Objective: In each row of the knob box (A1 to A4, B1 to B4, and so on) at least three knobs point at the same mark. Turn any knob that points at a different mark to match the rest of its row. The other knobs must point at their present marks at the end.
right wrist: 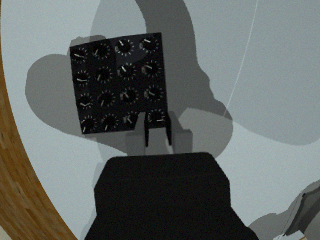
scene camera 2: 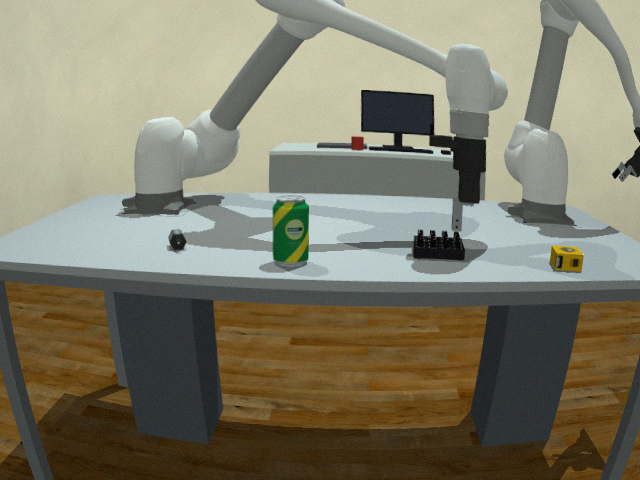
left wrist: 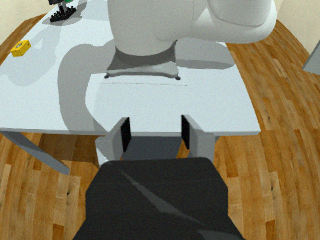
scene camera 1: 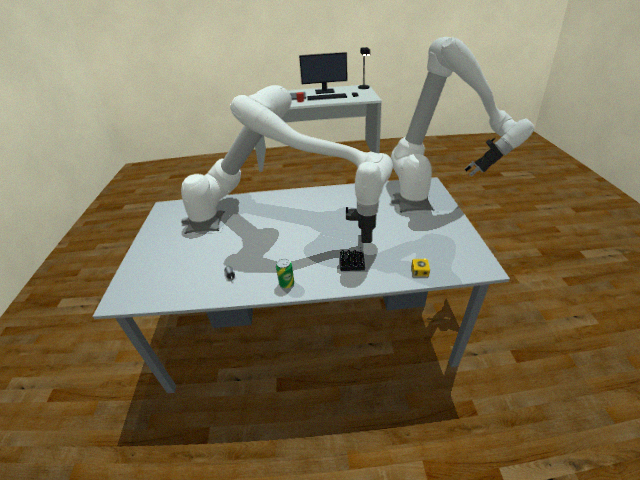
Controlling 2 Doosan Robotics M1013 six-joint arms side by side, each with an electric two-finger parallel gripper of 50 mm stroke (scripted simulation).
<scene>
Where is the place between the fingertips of my right gripper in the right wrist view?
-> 156,122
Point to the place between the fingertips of my right gripper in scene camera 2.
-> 456,229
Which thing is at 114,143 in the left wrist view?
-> My left gripper.
</scene>
